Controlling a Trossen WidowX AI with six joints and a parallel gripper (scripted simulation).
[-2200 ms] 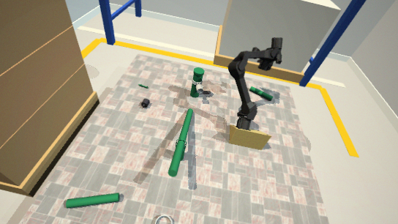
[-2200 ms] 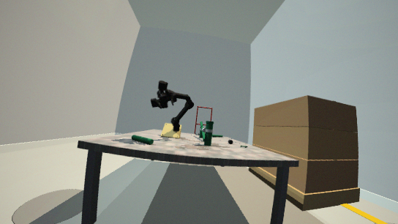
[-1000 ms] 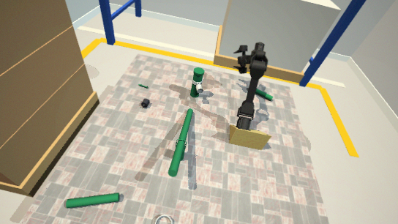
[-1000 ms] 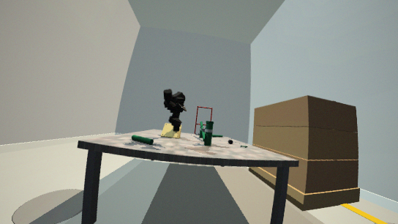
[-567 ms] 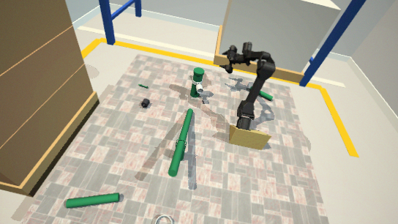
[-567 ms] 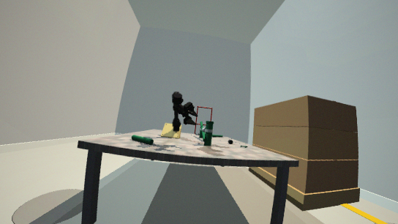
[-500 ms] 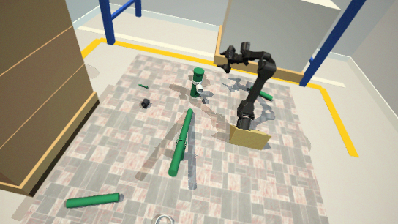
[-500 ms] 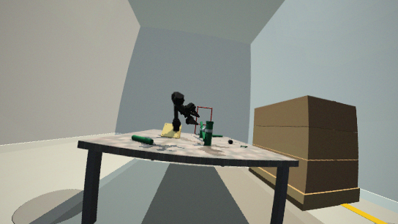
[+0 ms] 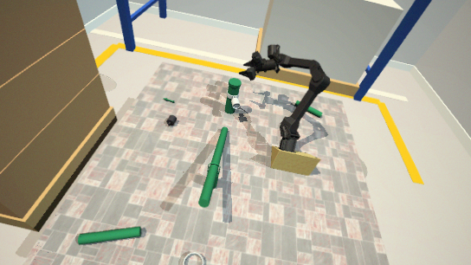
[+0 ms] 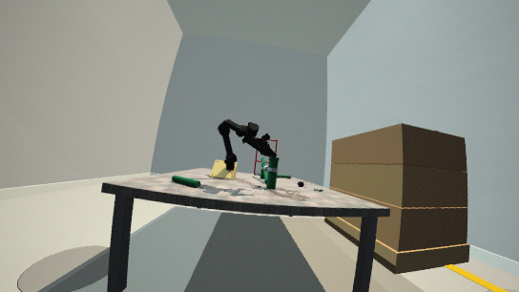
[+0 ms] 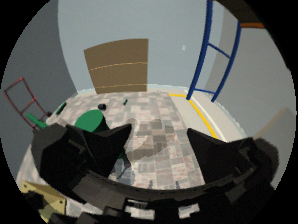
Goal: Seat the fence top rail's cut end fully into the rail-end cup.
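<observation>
Now: gripper tip 2 cm short of the grey rail-end cup, 20 cm to the right of it and 8 cm above it. From my gripper tip the other things lie so: small black part: 34 cm ahead, 30 cm to the left, 19 cm below; then small green piece: 38 cm ahead, 12 cm to the left, 20 cm below; then green tube: 43 cm ahead, 88 cm to the left, 19 cm below.
</observation>
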